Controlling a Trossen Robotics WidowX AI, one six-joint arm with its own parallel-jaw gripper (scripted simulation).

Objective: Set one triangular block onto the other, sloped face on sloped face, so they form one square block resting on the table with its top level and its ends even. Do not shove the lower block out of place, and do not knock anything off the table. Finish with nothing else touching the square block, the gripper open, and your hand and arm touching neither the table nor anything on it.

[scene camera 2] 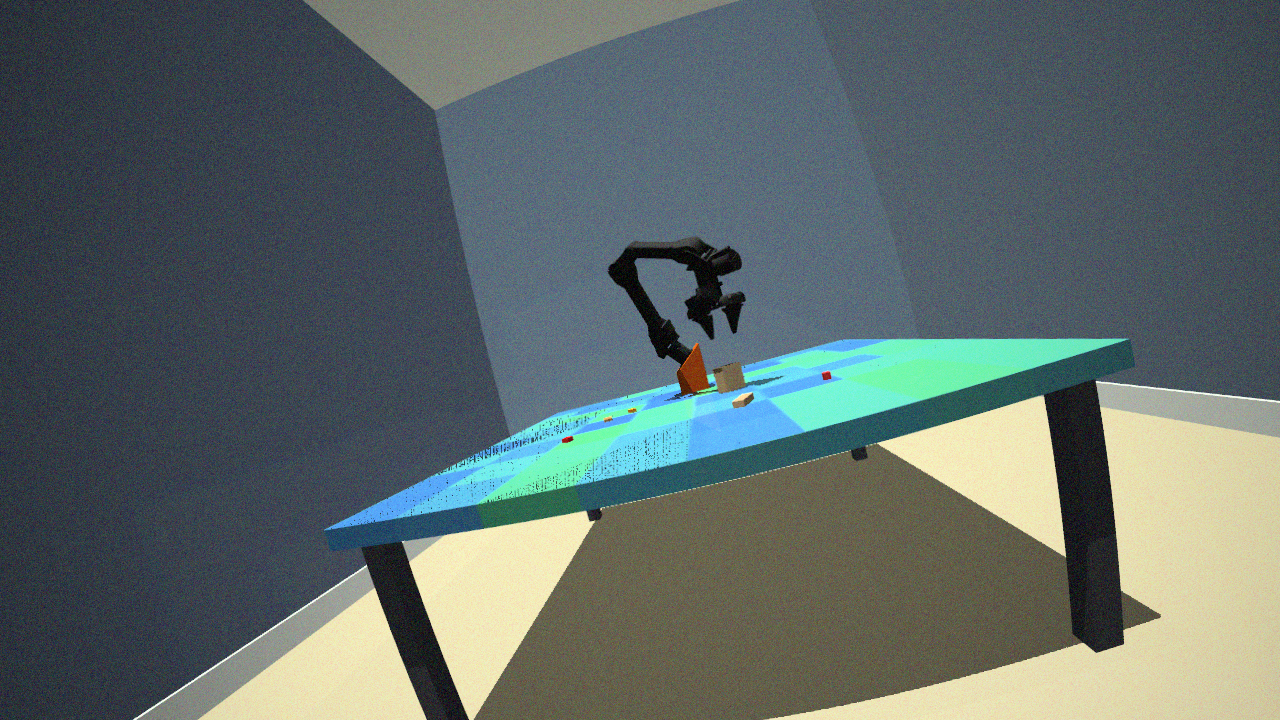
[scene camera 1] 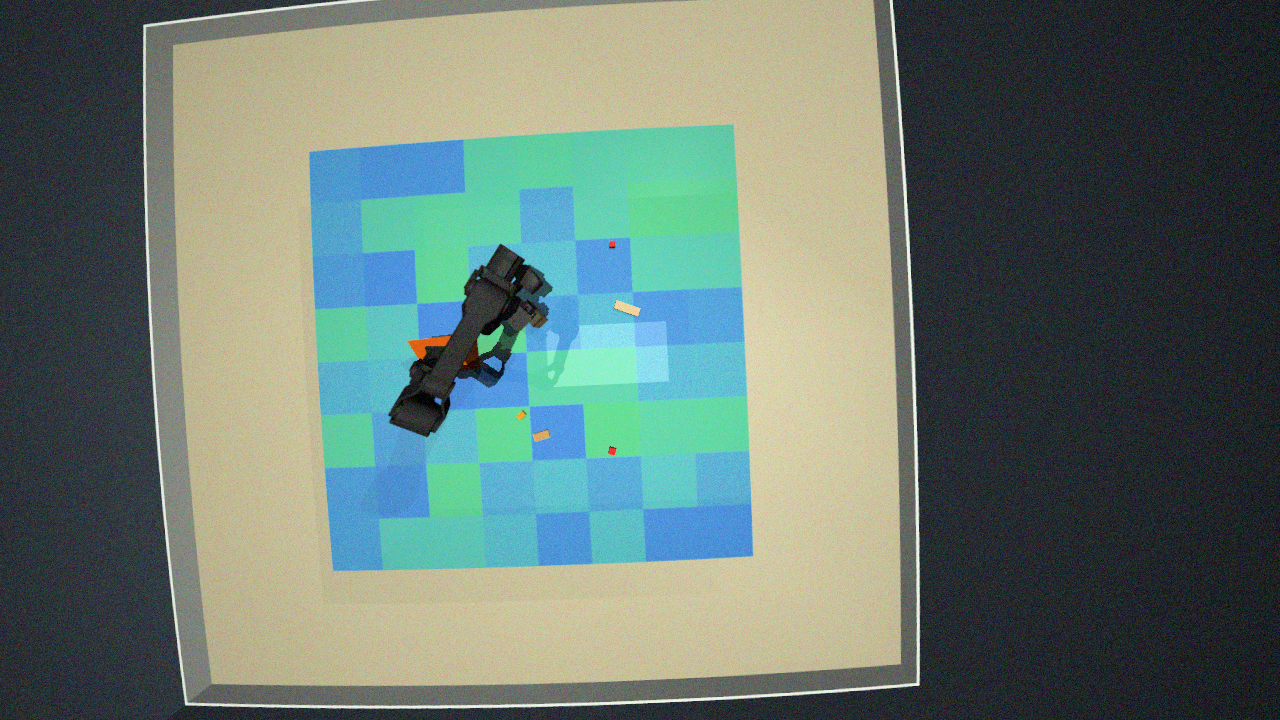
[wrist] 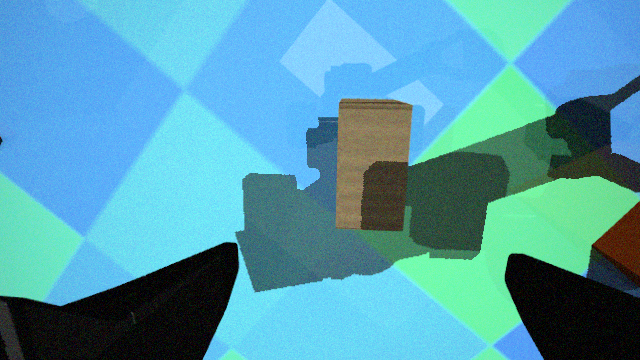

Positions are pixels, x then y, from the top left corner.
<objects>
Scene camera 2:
my gripper: 723,336
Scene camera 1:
my gripper: 518,304
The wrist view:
my gripper: 370,261
</objects>
